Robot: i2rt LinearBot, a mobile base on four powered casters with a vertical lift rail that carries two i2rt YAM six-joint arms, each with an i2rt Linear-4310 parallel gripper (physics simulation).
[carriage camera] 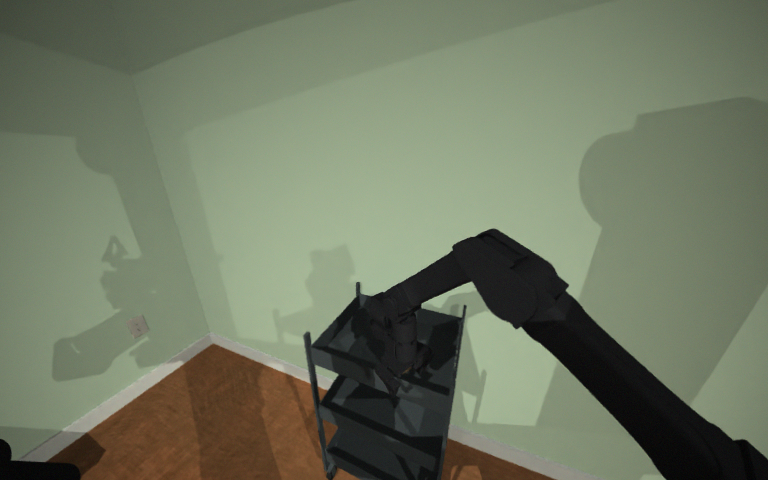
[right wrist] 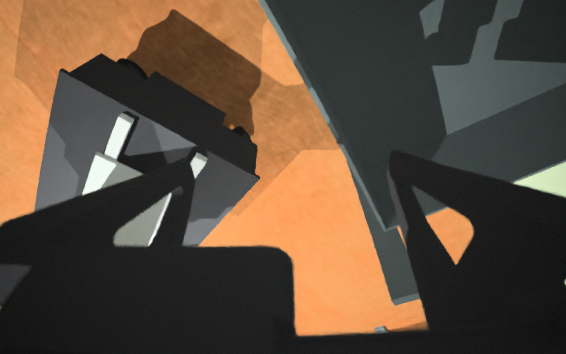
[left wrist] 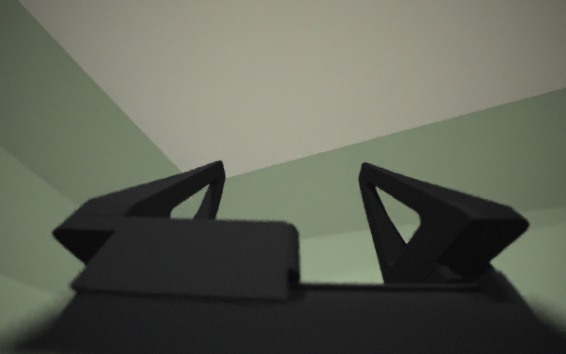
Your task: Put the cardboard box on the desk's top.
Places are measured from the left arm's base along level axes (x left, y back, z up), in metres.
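Where they show: left gripper, between the fingertips: point(left wrist: 291, 169); right gripper, between the fingertips: point(carriage camera: 406, 383) point(right wrist: 289, 165).
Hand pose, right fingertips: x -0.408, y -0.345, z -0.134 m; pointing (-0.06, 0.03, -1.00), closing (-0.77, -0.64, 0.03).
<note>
After its pixels a point has its place.
A small yellowish patch of the cardboard box point(carriage camera: 406, 370) {x -0.421, y -0.457, z -0.217 m} shows in the carriage view by my right gripper, over the cart's upper tray; the rest is hidden behind the dark fingers. The box does not show in the right wrist view. My right gripper point(carriage camera: 405, 378) {x -0.408, y -0.345, z -0.134 m} point(right wrist: 289, 165) {x -0.408, y -0.345, z -0.134 m} is open and empty, pointing down at the cart's near side; in its wrist view the cart's tray lies to the right and beyond. My left gripper point(left wrist: 291, 169) {x 0.005, y -0.033, z 0.441 m} is open and empty, facing the upper wall and ceiling. The desk does not show in these views.
The dark grey tiered cart point(carriage camera: 314, 384) {x -0.116, y -0.487, z -0.316 m} point(right wrist: 397, 282) {x -0.513, y -0.323, z -0.115 m} stands near the green wall point(carriage camera: 396, 158) {x -0.396, y -0.765, z 0.401 m}. My base point(right wrist: 75, 135) {x -0.160, y 0.153, z -0.586 m}, dark with white bars, is at the left in the right wrist view, with floor point(right wrist: 310, 200) {x -0.992, y 0.195, z -0.885 m} between it and the cart. A wall outlet point(carriage camera: 137, 326) {x 1.031, y -0.964, z -0.484 m} is at the left.
</note>
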